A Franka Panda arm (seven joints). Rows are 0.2 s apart.
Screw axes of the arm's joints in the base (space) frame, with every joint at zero. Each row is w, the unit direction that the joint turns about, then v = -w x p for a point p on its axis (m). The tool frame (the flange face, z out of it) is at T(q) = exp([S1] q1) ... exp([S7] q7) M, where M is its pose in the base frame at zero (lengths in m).
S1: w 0 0 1 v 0.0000 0.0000 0.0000
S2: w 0 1 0 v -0.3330 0.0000 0.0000
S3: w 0 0 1 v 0.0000 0.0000 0.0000
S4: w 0 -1 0 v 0.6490 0.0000 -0.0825
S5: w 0 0 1 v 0.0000 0.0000 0.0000
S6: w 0 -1 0 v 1.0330 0.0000 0.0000
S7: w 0 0 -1 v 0.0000 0.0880 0.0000
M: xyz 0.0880 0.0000 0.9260 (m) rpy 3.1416 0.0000 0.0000 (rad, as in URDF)
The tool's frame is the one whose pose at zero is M.
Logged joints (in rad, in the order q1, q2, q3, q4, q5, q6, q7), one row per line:
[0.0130, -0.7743, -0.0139, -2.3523, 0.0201, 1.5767, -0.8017]
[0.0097, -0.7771, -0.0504, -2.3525, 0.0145, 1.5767, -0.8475]
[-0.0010, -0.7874, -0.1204, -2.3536, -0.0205, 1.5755, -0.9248]
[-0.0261, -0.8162, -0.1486, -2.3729, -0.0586, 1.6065, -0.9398]
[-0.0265, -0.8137, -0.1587, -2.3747, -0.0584, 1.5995, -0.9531]
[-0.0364, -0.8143, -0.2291, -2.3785, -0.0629, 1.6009, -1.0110]
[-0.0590, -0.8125, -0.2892, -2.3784, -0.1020, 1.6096, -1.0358]
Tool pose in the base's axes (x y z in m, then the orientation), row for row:
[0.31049, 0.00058, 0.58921, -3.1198, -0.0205, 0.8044]
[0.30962, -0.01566, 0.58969, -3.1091, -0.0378, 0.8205]
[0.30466, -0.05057, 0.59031, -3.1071, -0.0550, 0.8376]
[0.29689, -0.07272, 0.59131, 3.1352, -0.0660, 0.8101]
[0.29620, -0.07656, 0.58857, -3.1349, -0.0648, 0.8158]
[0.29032, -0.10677, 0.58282, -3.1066, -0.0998, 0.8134]
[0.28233, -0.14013, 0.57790, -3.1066, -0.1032, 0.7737]
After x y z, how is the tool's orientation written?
As angles about the fixed x, y, z axes (roll, pitch, yaw), in radians.
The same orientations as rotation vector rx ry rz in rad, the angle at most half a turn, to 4 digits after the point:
[-2.8649, -1.2191, -0.0161]
[-2.8392, -1.2359, -0.0336]
[-2.8198, -1.2568, -0.0559]
[-2.8676, -1.2291, -0.0986]
[-2.8533, -1.2334, -0.0884]
[-2.8164, -1.2160, -0.1195]
[-2.8400, -1.1599, -0.1265]

